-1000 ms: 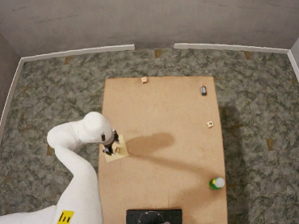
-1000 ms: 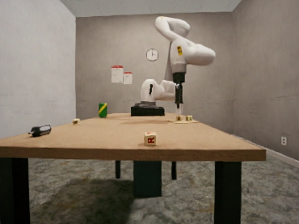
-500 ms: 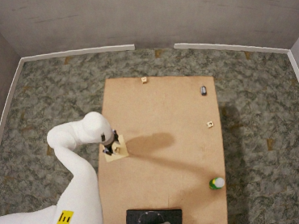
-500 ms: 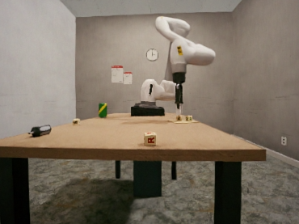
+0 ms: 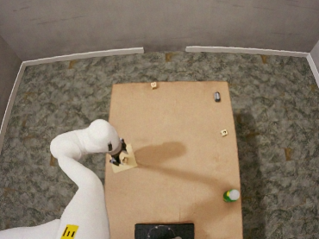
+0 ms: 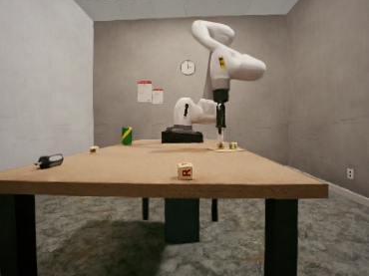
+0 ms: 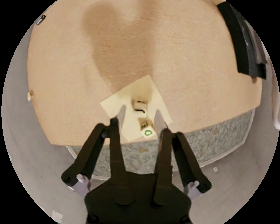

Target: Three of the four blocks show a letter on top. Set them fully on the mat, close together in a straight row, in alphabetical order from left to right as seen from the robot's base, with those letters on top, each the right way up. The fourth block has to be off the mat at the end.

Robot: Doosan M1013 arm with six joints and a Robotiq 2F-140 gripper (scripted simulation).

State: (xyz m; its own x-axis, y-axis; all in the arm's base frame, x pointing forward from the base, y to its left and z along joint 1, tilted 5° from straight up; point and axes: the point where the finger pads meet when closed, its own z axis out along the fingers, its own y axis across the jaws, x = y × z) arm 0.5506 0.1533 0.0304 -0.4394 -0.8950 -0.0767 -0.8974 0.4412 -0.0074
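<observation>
Right now my hand is 10 mm short of the mat, 20 mm to the right of it and 70 mm above it.
</observation>
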